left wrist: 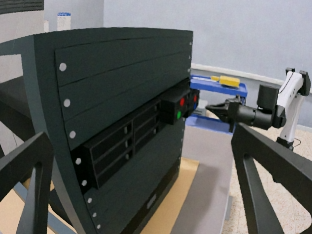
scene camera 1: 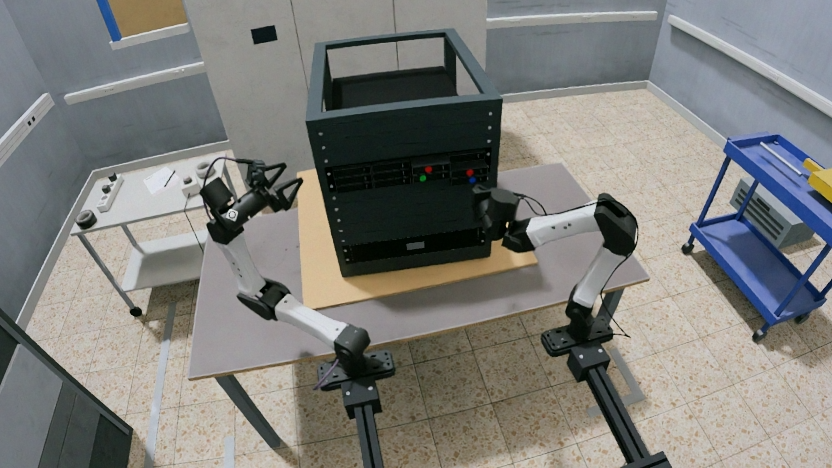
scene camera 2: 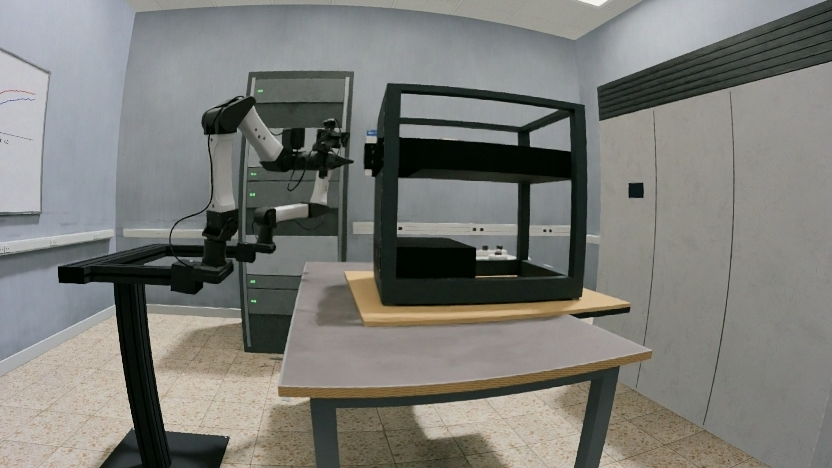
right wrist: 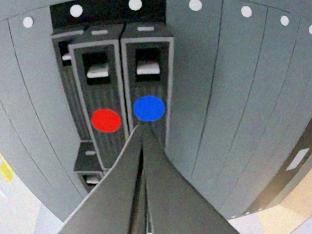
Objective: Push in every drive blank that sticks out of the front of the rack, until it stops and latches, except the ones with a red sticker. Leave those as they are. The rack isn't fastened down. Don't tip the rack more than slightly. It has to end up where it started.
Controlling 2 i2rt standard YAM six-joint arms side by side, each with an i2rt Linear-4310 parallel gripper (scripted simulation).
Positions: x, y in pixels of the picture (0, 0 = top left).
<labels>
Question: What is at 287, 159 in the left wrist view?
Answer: My left gripper.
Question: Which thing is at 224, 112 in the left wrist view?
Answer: My right gripper.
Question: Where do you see a wooden board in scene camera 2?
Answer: At 364, 290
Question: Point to a dark rack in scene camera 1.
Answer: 387, 229
</labels>
